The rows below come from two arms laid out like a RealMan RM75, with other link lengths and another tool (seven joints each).
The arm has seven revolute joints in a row. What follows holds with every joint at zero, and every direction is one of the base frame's.
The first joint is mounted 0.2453 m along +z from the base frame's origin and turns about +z.
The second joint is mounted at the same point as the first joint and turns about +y.
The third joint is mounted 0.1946 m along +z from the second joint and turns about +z.
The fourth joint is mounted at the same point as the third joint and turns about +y.
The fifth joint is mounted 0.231 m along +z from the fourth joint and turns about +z.
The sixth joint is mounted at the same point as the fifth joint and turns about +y.
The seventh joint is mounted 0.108 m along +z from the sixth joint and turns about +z.
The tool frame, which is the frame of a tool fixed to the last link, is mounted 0.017 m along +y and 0.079 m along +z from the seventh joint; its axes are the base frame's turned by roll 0.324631, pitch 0 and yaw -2.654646 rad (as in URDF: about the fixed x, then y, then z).
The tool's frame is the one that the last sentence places.
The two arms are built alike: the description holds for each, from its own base.
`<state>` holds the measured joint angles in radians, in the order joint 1, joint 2, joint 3, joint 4, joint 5, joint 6, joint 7, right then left.
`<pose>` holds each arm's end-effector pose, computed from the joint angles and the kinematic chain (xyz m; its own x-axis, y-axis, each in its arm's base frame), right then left.
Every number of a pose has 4 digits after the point.
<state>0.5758 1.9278 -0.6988 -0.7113 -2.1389 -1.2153 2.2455 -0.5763 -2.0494 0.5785 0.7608 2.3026 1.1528 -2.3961</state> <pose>0.2566 0.4012 0.0724 0.1662 0.7829 0.5996 0.9368 0.0645 -0.3439 -0.2705 0.3968 0.0488 -0.5767 -0.6649 -0.4747 -0.7948 0.5911 0.1377</pose>
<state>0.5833 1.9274 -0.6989 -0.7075 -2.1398 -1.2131 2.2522 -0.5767 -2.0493 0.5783 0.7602 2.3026 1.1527 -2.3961</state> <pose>0.2545 0.4030 0.0718 0.1693 0.7831 0.5984 0.9355 0.0633 -0.3476 -0.2704 0.3968 0.0487 -0.5766 -0.6649 -0.4748 -0.7948 0.5911 0.1373</pose>
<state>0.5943 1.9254 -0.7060 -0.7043 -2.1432 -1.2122 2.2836 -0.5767 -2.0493 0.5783 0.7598 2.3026 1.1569 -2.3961</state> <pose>0.2508 0.4055 0.0708 0.1878 0.7848 0.5906 0.9321 0.0473 -0.3592 -0.2700 0.3963 0.0482 -0.5762 -0.6660 -0.4736 -0.7945 0.5925 0.1334</pose>
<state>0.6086 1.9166 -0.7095 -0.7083 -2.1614 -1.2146 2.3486 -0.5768 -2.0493 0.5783 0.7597 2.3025 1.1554 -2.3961</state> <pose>0.2478 0.4095 0.0742 0.2246 0.7805 0.5834 0.9283 0.0107 -0.3718 -0.2701 0.3965 0.0483 -0.5763 -0.6657 -0.4741 -0.7946 0.5920 0.1345</pose>
